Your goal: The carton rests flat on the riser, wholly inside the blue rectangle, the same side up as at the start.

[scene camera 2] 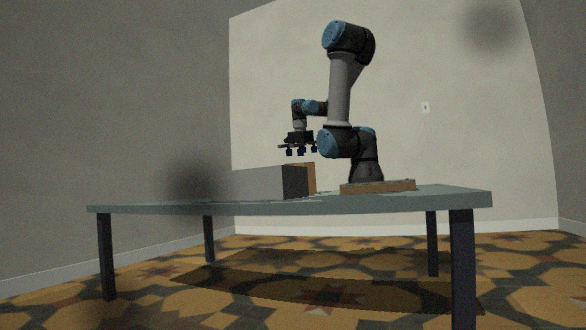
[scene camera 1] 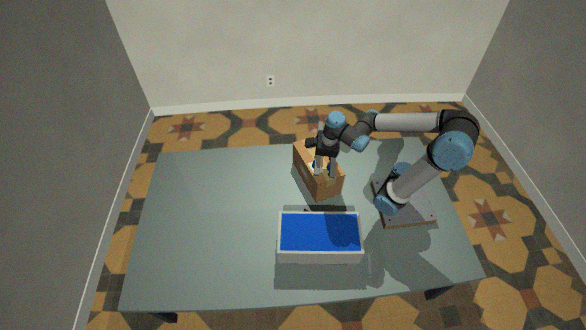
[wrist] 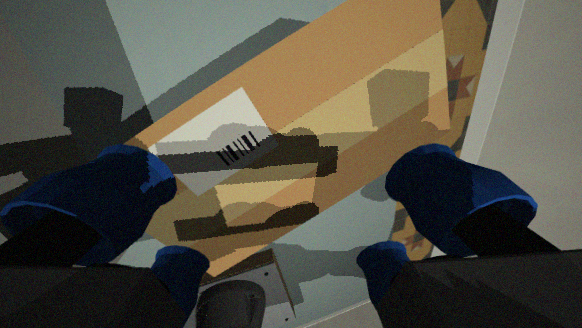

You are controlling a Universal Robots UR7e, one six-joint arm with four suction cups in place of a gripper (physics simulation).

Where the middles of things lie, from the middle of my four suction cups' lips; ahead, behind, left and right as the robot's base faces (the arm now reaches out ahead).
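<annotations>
Brown carton [scene camera 1: 321, 187]: 14 cm below my suction cup, 3 cm ahead of it, 3 cm to the right of it. Riser [scene camera 1: 304, 237]: 16 cm below my suction cup, 1 cm behind it, 36 cm to the left of it.
</annotations>
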